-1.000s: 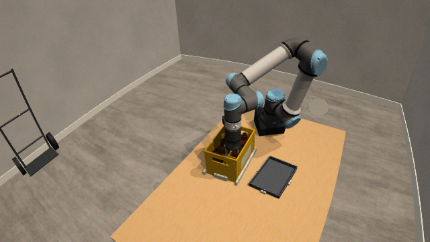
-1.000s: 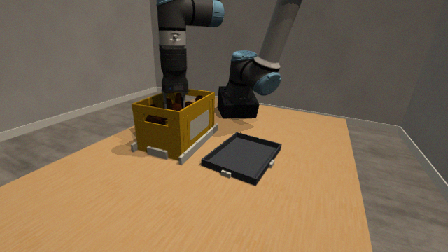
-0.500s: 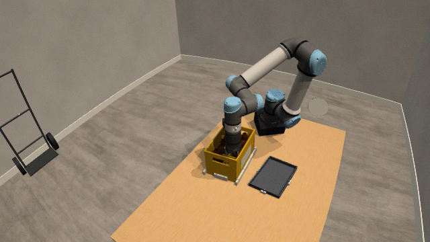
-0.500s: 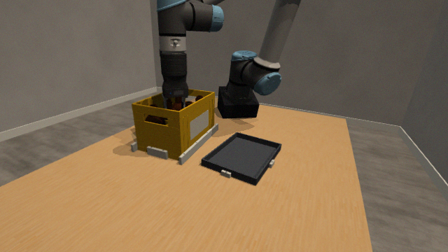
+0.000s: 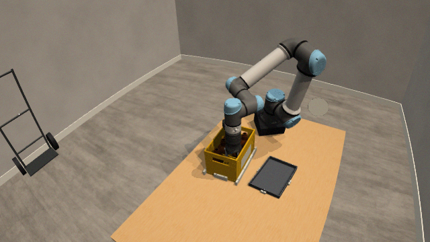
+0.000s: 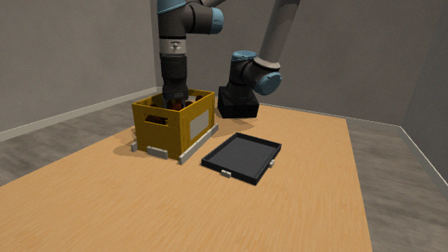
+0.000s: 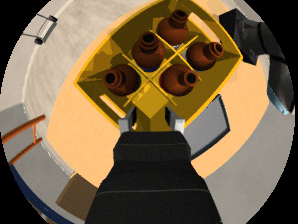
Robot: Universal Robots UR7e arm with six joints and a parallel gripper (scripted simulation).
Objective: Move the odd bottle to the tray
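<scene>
The bottle lies 90 mm behind my hand, 10 mm to the right of it and 70 mm below it. From my hand the other things lie so: yellow crate: 80 mm behind, 60 mm to the right, 80 mm below; then dark tray: 110 mm behind, 210 mm to the left, 150 mm below.
</scene>
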